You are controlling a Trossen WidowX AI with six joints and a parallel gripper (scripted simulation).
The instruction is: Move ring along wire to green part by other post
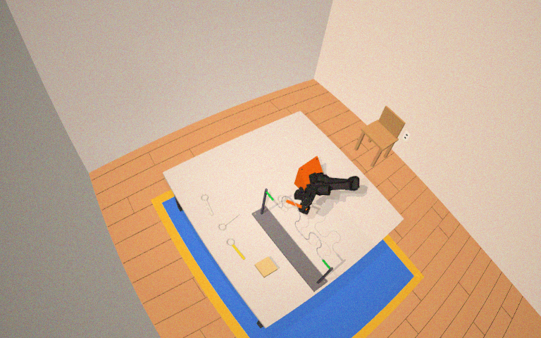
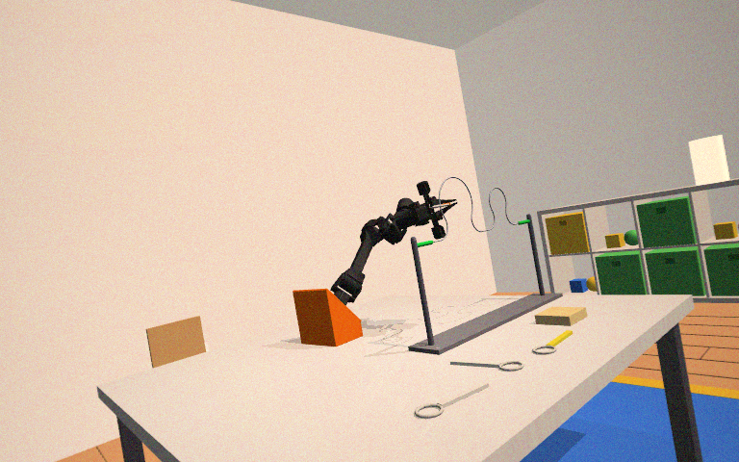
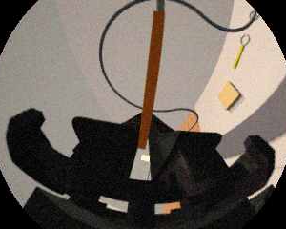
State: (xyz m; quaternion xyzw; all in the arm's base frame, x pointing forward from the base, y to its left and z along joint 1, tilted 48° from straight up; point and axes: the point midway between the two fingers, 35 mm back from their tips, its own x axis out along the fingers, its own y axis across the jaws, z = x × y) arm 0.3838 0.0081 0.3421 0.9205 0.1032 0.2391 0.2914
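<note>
Now: the ring with orange handle 9 cm to the right of my gripper tip, 2 cm ahead of it and 1 cm below it. The rest, counted from my gripper tip: tan block 37 cm below, 23 cm ahead, 8 cm to the left; then yellow-handled ring 38 cm below, 32 cm ahead, 13 cm to the right.
</note>
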